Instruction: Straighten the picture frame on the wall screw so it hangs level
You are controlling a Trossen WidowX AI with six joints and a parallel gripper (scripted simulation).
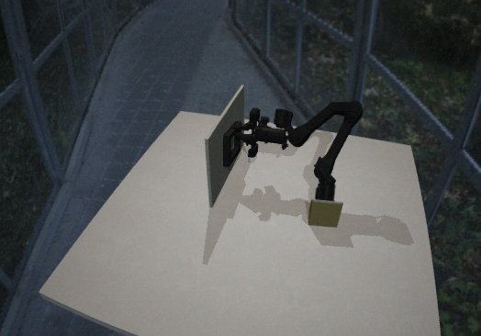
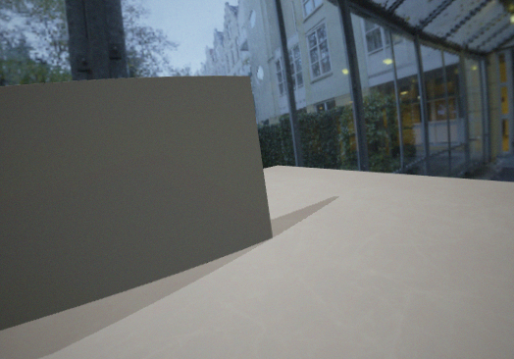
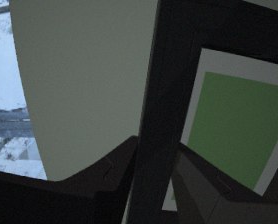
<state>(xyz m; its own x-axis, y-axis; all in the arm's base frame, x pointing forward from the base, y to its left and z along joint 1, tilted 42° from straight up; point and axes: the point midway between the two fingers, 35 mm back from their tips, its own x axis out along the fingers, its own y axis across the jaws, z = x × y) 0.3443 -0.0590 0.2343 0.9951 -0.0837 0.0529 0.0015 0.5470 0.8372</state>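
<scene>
The picture frame lies 5 cm below my gripper tip, 1 cm to the left of it and 1 cm ahead of it. Round my gripper tip: wall panel (7 cm below, 2 cm ahead, 1 cm to the right).
</scene>
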